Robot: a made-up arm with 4 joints. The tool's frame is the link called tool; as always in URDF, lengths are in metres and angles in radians.
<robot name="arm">
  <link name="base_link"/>
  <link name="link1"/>
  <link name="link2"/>
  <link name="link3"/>
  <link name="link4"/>
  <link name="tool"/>
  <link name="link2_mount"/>
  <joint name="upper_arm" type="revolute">
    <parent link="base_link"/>
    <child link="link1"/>
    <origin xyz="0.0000 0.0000 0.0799" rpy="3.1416 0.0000 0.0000"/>
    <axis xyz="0 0 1"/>
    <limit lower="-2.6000" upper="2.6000"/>
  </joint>
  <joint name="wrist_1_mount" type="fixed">
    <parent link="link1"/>
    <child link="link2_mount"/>
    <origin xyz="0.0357 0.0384 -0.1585"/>
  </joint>
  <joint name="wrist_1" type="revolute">
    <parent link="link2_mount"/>
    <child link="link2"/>
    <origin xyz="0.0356 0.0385 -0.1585" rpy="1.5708 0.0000 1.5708"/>
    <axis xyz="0 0 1"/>
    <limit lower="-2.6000" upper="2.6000"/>
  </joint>
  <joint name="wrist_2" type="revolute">
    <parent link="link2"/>
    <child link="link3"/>
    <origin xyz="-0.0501 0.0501 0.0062" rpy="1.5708 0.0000 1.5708"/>
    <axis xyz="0 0 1"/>
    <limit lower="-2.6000" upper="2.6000"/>
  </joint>
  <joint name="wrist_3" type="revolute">
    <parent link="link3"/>
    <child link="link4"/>
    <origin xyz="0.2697 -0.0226 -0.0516" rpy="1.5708 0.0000 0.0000"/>
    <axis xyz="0 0 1"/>
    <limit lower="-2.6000" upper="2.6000"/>
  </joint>
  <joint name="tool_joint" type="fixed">
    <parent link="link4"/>
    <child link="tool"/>
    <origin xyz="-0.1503 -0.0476 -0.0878" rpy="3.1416 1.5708 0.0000"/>
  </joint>
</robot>
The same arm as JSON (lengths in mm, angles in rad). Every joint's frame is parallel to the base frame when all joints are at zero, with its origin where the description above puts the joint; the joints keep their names.
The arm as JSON. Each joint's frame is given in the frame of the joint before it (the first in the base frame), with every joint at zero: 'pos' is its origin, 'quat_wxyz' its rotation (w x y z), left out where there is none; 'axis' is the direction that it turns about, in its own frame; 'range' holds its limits. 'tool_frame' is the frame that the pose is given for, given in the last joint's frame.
{"length_unit": "mm", "angle_unit": "rad", "joints": [
  {"joint": "upper_arm", "pos": [0.0, 0.0, 79.9], "axis": "-z", "range": [-2.6, 2.6]},
  {"joint": "wrist_1", "pos": [71.3, -76.9, 317.0], "axis": "+x", "range": [-2.6, 2.6]},
  {"joint": "wrist_2", "pos": [6.2, 50.1, -50.1], "axis": "-y", "range": [-2.6, 2.6]},
  {"joint": "wrist_3", "pos": [-22.6, 51.6, -269.7], "axis": "-x", "range": [-2.6, 2.6]}
], "tool_frame": {"pos": [87.8, 47.6, 150.3], "quat_wxyz": [1.0, 0.000009, -0.000004, -0.000006]}}

